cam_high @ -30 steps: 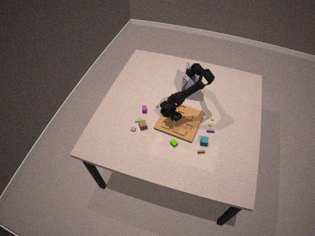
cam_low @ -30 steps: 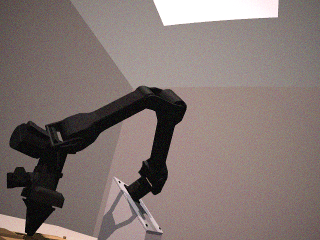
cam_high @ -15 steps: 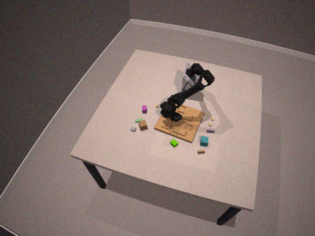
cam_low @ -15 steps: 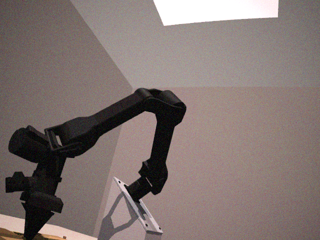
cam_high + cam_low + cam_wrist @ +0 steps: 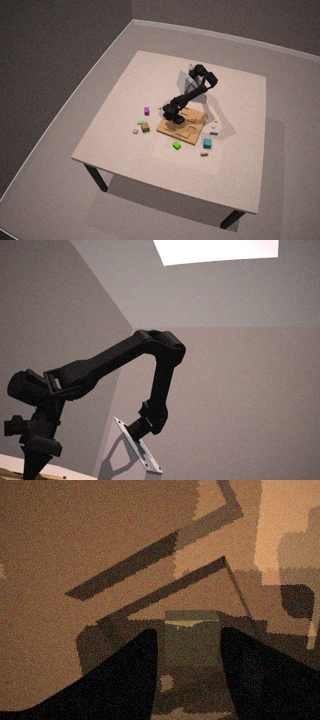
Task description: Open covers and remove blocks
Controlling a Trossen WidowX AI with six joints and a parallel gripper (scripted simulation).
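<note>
Now: the tan puzzle board 6 cm to the left of my gripper tip. Also, from my gripper tip: magenta block (22 cm to the right, 4 cm behind, 1 cm above); brown cube (19 cm to the right, 11 cm ahead, 1 cm above); bright green cube (20 cm ahead, 7 cm to the left).
</note>
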